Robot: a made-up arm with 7 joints.
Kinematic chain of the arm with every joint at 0, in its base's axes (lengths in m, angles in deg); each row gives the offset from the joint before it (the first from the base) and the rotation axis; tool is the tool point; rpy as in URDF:
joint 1: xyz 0 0 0 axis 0.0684 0.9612 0.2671
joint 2: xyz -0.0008 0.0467 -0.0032 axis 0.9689 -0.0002 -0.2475
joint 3: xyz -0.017 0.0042 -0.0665 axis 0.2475 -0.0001 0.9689
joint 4: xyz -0.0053 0 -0.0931 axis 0.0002 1 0
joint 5: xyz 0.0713 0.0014 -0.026 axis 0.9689 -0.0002 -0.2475
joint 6: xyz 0.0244 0 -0.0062 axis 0.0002 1 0
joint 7: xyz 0.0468 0 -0.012 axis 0.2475 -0.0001 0.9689
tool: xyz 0 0 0 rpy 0 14.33 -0.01
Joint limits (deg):
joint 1: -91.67..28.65
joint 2: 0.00..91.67
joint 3: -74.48..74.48
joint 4: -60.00..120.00
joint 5: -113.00..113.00
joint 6: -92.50..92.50
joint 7: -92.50..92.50
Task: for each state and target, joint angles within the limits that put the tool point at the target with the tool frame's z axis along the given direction. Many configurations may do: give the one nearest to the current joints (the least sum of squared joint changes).
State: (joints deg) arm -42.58 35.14 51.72 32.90 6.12 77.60 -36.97
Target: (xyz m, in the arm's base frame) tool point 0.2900 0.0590 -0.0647 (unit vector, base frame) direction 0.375 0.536 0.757
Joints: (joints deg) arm -71.53 1.07 43.46 24.11 -5.10 52.57 -36.97
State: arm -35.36 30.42 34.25 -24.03 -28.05 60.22 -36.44
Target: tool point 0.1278 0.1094 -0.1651 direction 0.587 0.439 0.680
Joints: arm -8.47 5.73 28.05 -23.14 -32.67 64.13 -36.44
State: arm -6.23 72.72 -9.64 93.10 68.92 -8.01 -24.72
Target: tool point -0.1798 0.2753 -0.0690 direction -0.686 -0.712 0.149
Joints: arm 28.65 50.48 -32.88 116.78 107.79 -6.55 -24.72
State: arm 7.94 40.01 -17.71 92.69 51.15 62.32 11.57
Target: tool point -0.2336 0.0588 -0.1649 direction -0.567 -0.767 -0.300
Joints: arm 28.50 0.00 15.76 119.86 101.71 52.39 11.56
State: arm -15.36 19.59 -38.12 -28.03 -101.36 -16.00 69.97
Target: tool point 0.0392 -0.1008 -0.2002 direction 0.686 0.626 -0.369
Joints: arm -9.09 0.00 -73.94 6.91 -112.44 -23.72 69.97
